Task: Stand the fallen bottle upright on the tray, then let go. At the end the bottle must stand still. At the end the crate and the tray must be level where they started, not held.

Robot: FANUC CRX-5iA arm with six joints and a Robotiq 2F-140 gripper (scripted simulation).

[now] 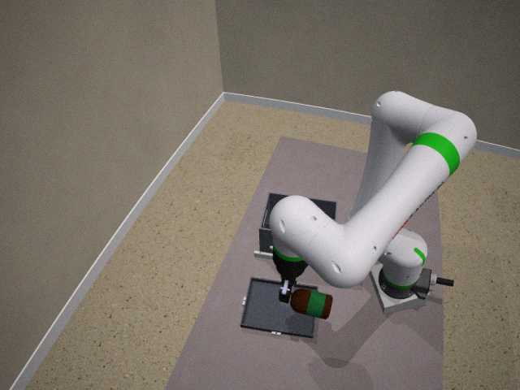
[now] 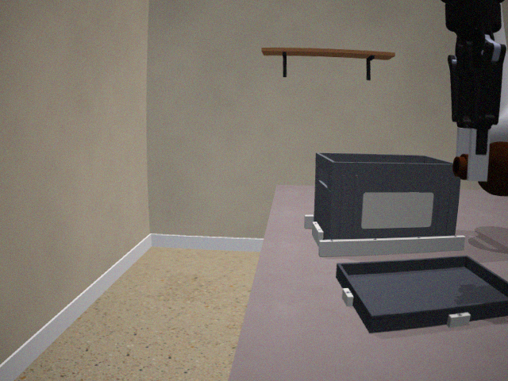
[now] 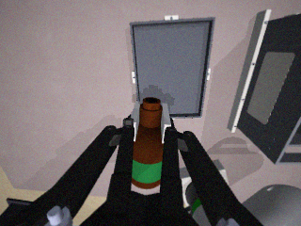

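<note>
Now: the bottle 50 mm behind my hand, 20 mm below it and 10 mm to the right of it. From my hand the other things lie so: tray 210 mm below, 40 mm to the right, 30 mm ahead; crate 340 mm to the right, 140 mm below, 70 mm ahead.
</note>
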